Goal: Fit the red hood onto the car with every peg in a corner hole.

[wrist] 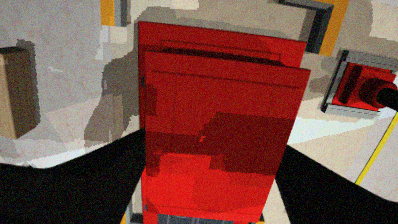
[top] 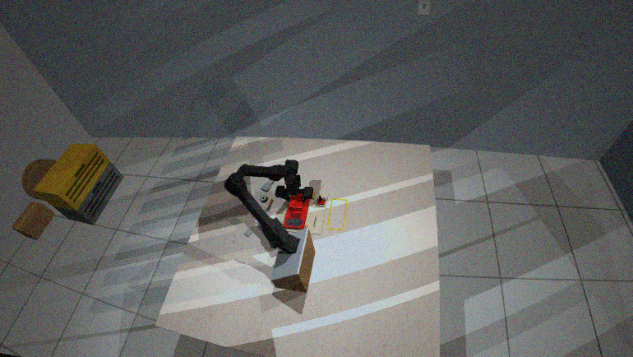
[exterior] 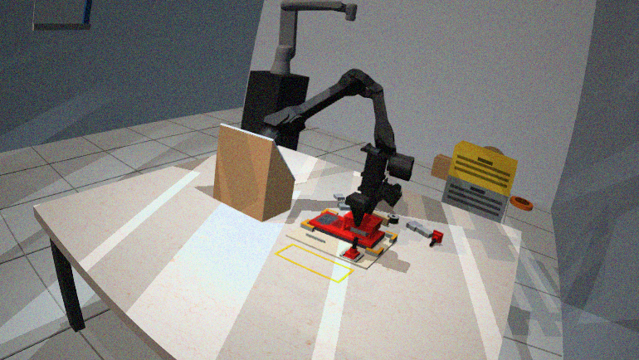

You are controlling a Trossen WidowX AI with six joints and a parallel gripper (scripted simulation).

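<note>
Now: gripper tip 3 cm above the engine block. Round my gripper tip: tan block (16 cm to the left, 4 cm below, 2 cm behind); hood (1 cm above); jig (4 cm below, 2 cm to the right, 2 cm behind).
</note>
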